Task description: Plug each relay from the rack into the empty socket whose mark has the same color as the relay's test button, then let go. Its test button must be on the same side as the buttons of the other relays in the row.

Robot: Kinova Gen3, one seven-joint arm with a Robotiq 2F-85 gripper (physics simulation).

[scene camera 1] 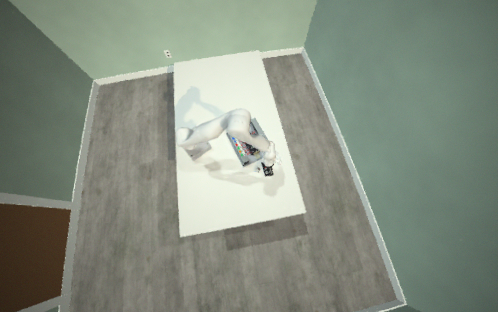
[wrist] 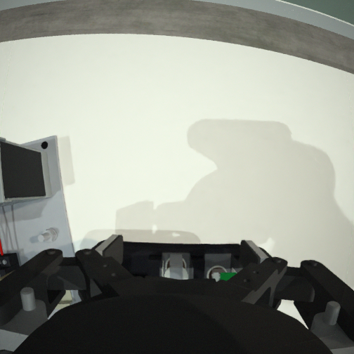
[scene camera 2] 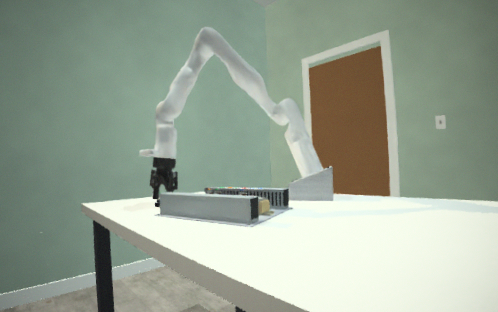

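Pixels of known places: gripper, fingertip midpoint: (scene camera 1: 268,168); arm's base at its link origin: (scene camera 2: 312,173).
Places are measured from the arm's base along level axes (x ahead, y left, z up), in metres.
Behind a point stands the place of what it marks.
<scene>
My gripper (scene camera 1: 268,169) @[x 0.456, y -0.375, z -0.073 m] (scene camera 2: 165,195) @[x 0.456, y -0.375, z -0.073 m] (wrist: 180,251) is open and low beside the panel. In the wrist view, the black rack (wrist: 142,261) lies between its spread fingers, with two clear relays in it. The right relay (wrist: 217,271) has a green test button (wrist: 228,276). The button of the other relay (wrist: 175,266) is hidden behind the gripper body. A small loose relay (scene camera 1: 258,170) @[x 0.384, y -0.361, z -0.075 m] lies beside the rack in scene camera 1. The socket panel (scene camera 1: 252,161) @[x 0.374, y -0.276, z -0.093 m] (scene camera 2: 207,207) (wrist: 56,200) lies beside the gripper; its relay row and empty sockets cannot be made out.
The panel's tall grey duct (wrist: 24,170) and a bolt (wrist: 48,235) stand left of the gripper in the wrist view. A slotted duct (scene camera 2: 272,196) @[x 0.328, y -0.017, z -0.055 m] with coloured marks runs along the panel's other side. The arm base (scene camera 2: 312,185) @[x 0.109, y 0.035, z -0.039 m] stands beyond the panel on the white table (scene camera 2: 350,240) @[x 0.551, y 0.253, z -0.096 m].
</scene>
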